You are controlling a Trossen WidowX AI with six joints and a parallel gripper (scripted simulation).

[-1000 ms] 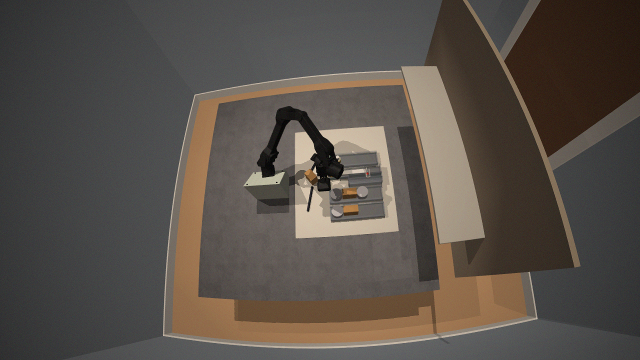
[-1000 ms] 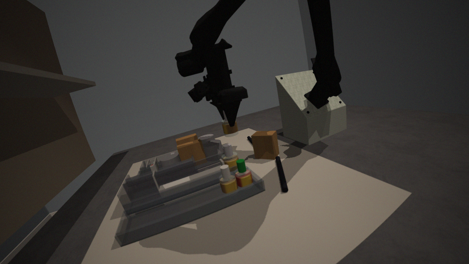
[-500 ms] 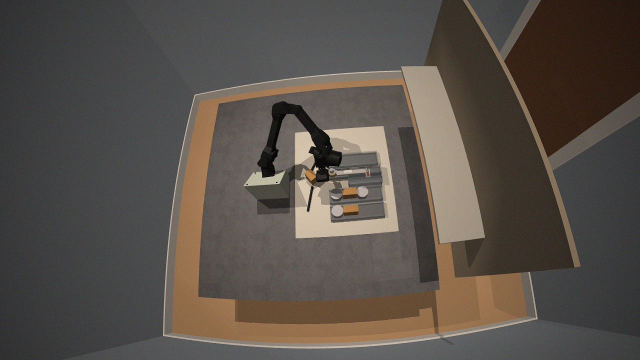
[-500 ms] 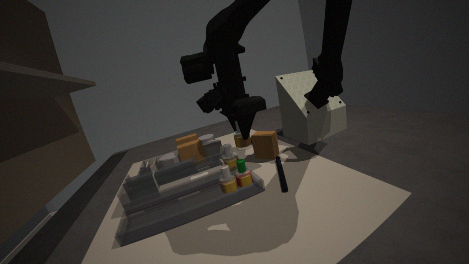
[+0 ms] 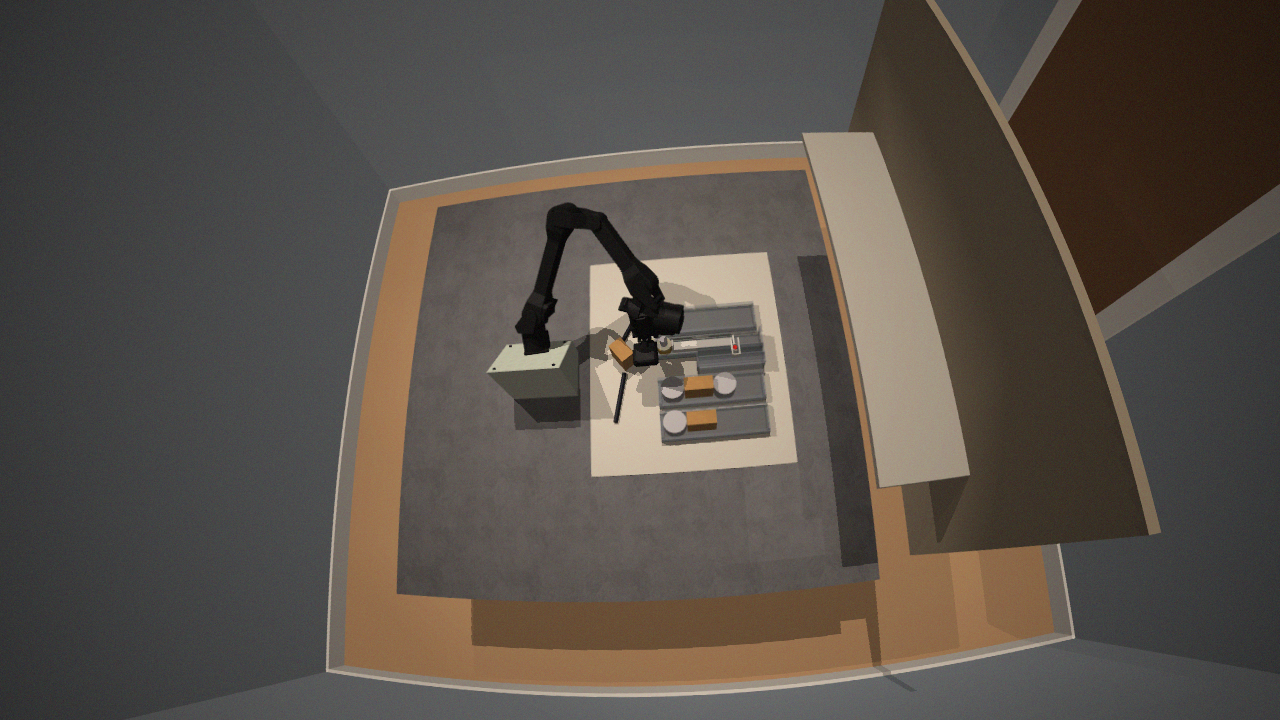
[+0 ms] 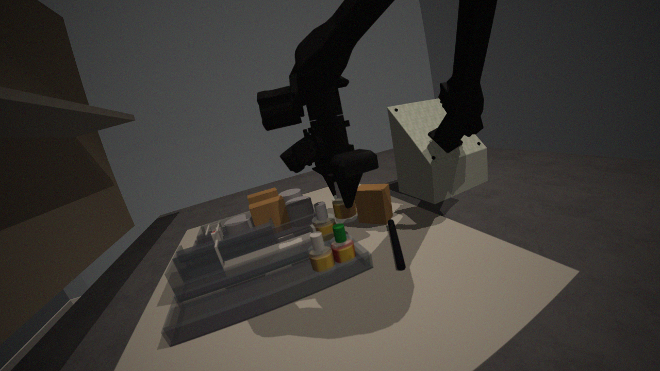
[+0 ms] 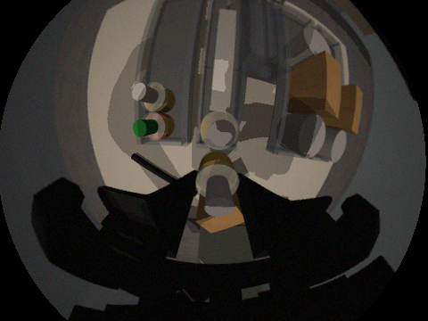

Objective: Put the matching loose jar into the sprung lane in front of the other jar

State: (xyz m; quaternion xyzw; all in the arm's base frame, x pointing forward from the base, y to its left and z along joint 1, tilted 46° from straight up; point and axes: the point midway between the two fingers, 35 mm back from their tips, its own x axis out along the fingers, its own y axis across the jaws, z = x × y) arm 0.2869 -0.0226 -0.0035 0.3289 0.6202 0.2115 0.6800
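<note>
My gripper tip is now 19 cm short of the sprung lane, 5 cm to the left of it and 4 cm above it. From my gripper tip the other things lie so: red mark: 22 cm ahead, 6 cm to the right, 1 cm above; white pusher strip: 15 cm ahead, 5 cm to the right, 1 cm below; shelf: 55 cm ahead, 9 cm to the right, 31 cm above.
</note>
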